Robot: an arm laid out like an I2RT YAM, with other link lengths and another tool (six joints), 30 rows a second.
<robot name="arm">
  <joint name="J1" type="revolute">
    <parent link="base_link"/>
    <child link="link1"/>
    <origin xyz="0 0 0.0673"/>
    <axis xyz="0 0 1"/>
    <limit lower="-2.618" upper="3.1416"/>
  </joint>
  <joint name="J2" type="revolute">
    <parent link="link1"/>
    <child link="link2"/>
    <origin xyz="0.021 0.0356 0.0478" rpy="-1.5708 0 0"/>
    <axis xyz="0 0 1"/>
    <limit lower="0" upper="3.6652"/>
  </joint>
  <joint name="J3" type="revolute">
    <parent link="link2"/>
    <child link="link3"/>
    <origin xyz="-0.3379 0 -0.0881" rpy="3.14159 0 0"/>
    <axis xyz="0 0 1"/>
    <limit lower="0" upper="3.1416"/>
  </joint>
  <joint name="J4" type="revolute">
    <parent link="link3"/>
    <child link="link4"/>
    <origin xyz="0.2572 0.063 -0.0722"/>
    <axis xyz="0 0 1"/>
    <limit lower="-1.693" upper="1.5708"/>
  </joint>
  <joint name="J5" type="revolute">
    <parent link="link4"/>
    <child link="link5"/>
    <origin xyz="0.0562 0.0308 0.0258" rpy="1.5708 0 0"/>
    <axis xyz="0 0 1"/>
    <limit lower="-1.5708" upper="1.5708"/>
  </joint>
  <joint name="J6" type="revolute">
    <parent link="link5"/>
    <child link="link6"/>
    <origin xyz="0.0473 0 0.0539" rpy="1.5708 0 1.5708"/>
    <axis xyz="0 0 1"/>
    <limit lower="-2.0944" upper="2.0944"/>
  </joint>
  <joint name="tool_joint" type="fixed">
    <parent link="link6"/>
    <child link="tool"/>
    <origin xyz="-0.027 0.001 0.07" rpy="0 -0.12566 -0.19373"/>
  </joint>
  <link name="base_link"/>
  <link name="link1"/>
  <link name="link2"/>
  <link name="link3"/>
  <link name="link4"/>
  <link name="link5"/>
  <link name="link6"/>
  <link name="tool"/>
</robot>
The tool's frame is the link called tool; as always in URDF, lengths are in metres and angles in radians.
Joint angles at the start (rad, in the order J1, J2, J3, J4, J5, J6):
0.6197 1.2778 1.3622 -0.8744 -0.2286 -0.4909
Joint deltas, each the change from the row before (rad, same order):
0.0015 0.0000 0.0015 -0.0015 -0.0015 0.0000
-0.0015 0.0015 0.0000 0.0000 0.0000 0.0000
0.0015 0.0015 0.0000 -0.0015 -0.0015 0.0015
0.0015 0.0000 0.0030 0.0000 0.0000 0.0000
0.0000 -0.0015 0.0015 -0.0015 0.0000 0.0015
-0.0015 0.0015 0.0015 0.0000 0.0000 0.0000
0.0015 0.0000 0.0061 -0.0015 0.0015 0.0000
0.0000 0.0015 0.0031 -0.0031 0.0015 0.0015
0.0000 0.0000 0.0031 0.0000 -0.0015 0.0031
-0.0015 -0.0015 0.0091 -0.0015 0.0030 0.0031
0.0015 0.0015 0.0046 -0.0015 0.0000 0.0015
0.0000 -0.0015 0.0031 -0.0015 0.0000 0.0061
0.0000 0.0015 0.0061 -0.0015 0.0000 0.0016
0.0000 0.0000 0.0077 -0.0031 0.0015 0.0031
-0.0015 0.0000 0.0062 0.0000 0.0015 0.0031
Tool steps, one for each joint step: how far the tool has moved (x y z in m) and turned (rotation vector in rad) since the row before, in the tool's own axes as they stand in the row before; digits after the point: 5 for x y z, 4 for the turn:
-0.00046 -0.00051 -0.00028 0.0013 -0.0021 -0.0012
0.00050 0.00027 0.00042 -0.0014 0.0000 0.0016
-0.00046 -0.00012 0.00054 -0.0007 -0.0040 0.0012
0.00002 -0.00096 -0.00055 0.0025 0.0009 -0.0021
-0.00017 -0.00028 -0.00086 0.0013 0.0009 0.0010
0.00068 -0.00010 0.00010 -0.0003 0.0010 0.0011
0.00034 -0.00142 -0.00122 0.0027 0.0030 -0.0024
0.00033 -0.00025 -0.00020 -0.0018 0.0002 0.0021
0.00023 -0.00096 -0.00068 0.0036 0.0007 0.0020
0.00130 -0.00176 -0.00255 0.0048 0.0089 0.0015
0.00020 -0.00114 -0.00041 0.0017 0.0000 -0.0001
0.00002 -0.00080 -0.00122 0.0030 0.0019 0.0051
0.00069 -0.00130 -0.00082 0.0025 0.0019 0.0006
0.00065 -0.00149 -0.00170 0.0028 0.0039 0.0017
0.00116 -0.00129 -0.00140 0.0037 0.0059 0.0023

